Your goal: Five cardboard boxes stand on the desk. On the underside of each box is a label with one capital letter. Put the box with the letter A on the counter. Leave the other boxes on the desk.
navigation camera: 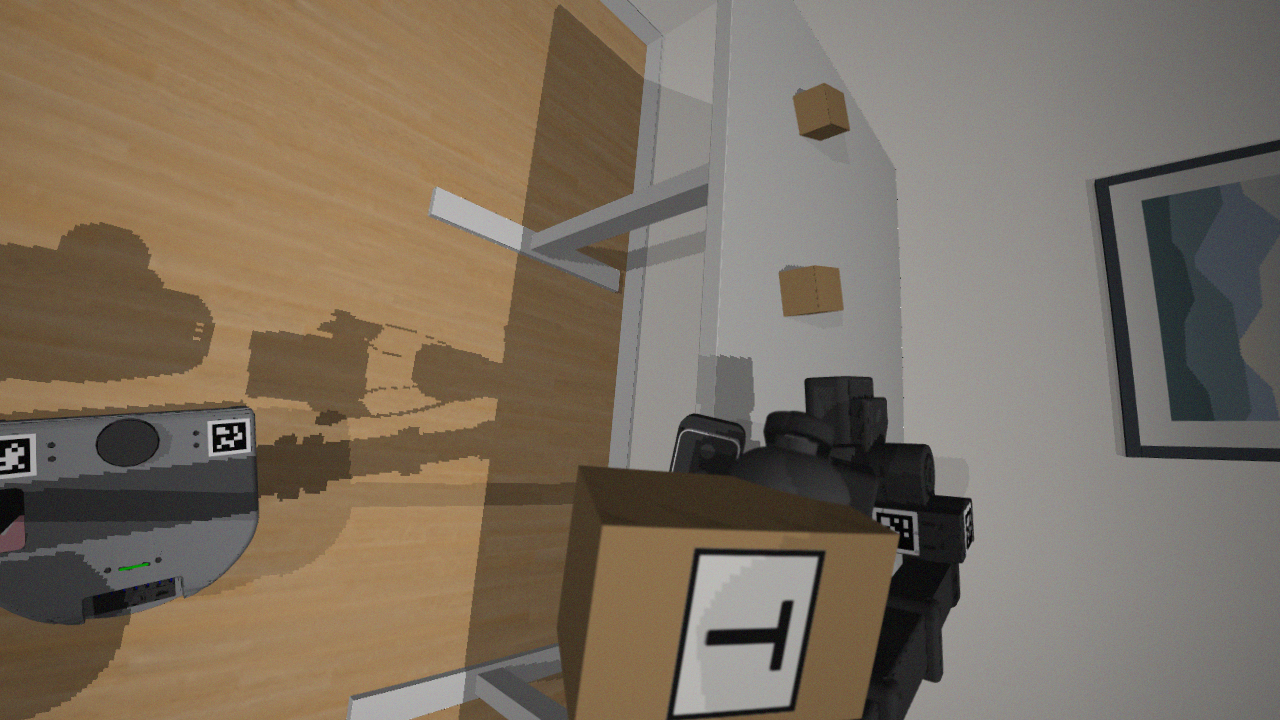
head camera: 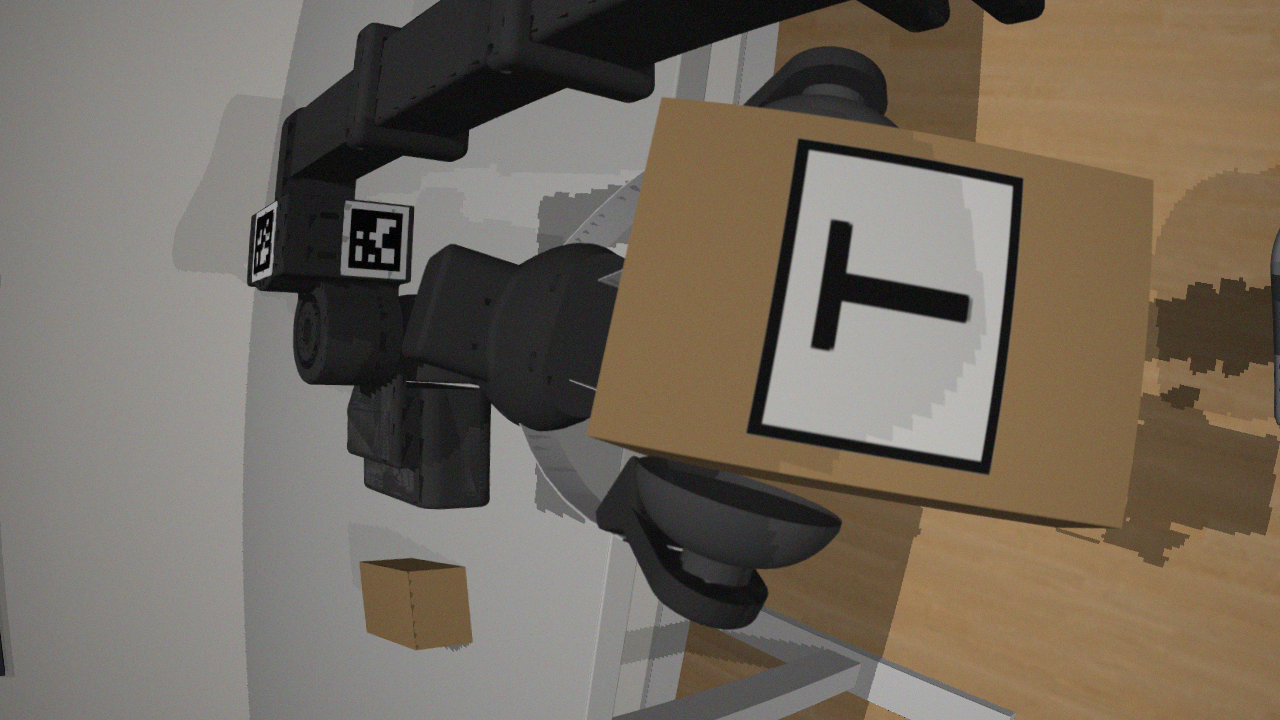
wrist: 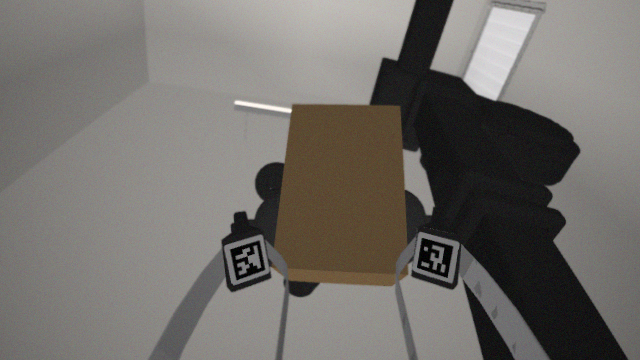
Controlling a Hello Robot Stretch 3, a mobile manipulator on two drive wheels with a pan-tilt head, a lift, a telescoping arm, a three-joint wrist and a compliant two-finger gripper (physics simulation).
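Places are measured from the robot's base along level axes (x ahead, y left, z up), in centimetres.
Where they show: gripper, fingertip midpoint: (navigation camera: pixel 754 601) (head camera: pixel 847 323); robot's base, origin of the base link: (navigation camera: pixel 129 440).
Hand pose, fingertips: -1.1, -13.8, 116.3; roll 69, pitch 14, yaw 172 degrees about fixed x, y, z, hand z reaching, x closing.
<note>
Things, the pixels of their top centre, and the offset from my fingertips, as dx, dy, dz. Level surfaces: height alone.
- cardboard box, middle of its top: (head camera: pixel 700 312) (navigation camera: pixel 877 631) +0.1, +0.0, +3.5
- second box, middle of its top: (head camera: pixel 385 604) (navigation camera: pixel 829 288) +17.7, -52.6, -16.3
- white desk, its level: dz -21.3
- third box, middle of its top: (navigation camera: pixel 837 107) +47.3, -62.8, -16.3
- wooden floor, its level: dz -116.3
My gripper (head camera: pixel 776 308) (wrist: pixel 337 217) is shut on a cardboard box (head camera: pixel 895 376) (navigation camera: pixel 751 573) (wrist: pixel 342 175), with a fingertip pad on each side. The box is raised, and its underside label faces the head camera and the navigation camera. The label shows a black capital T, turned on its side. A second box (head camera: pixel 416 604) (navigation camera: pixel 810 291) stands on the white desk (head camera: pixel 537 626) (navigation camera: pixel 760 205). A third box (navigation camera: pixel 821 111) stands farther along the desk in the navigation view. The labels of these two are hidden. The counter and a letter A do not show.
My dark arm (head camera: pixel 429 89) reaches over the desk. Desk legs (head camera: pixel 769 685) (navigation camera: pixel 626 210) stand at the desk's side, on the wooden floor (head camera: pixel 1029 626) (navigation camera: pixel 358 134). My base (navigation camera: pixel 179 510) is at the left of the navigation view. A framed picture (navigation camera: pixel 1109 313) hangs on the wall behind the desk.
</note>
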